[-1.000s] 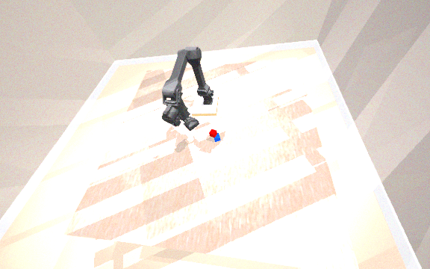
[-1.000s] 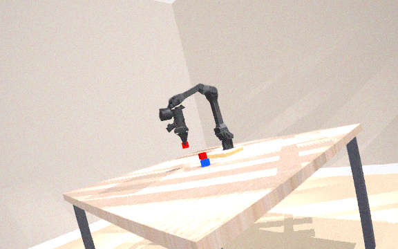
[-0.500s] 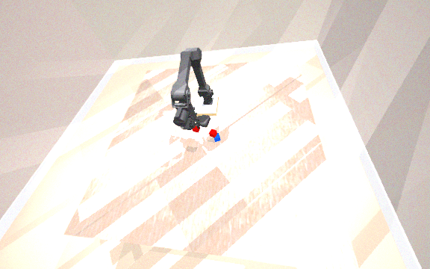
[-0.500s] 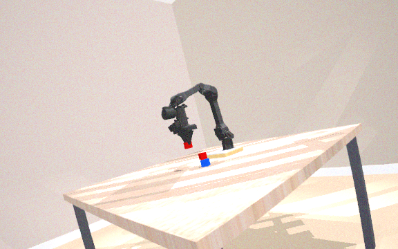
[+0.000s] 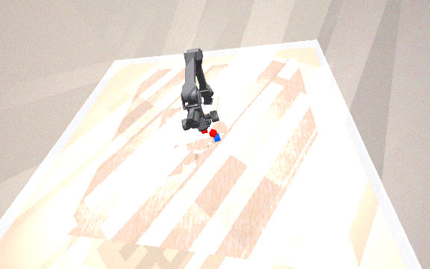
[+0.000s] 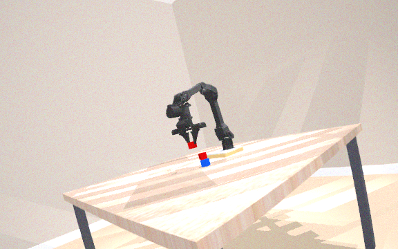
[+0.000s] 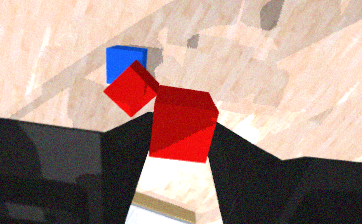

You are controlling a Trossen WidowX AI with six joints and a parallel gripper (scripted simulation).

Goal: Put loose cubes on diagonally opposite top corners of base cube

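My gripper tip is 100 mm above the blue base cube, 60 mm to the right of it and 10 mm past it.
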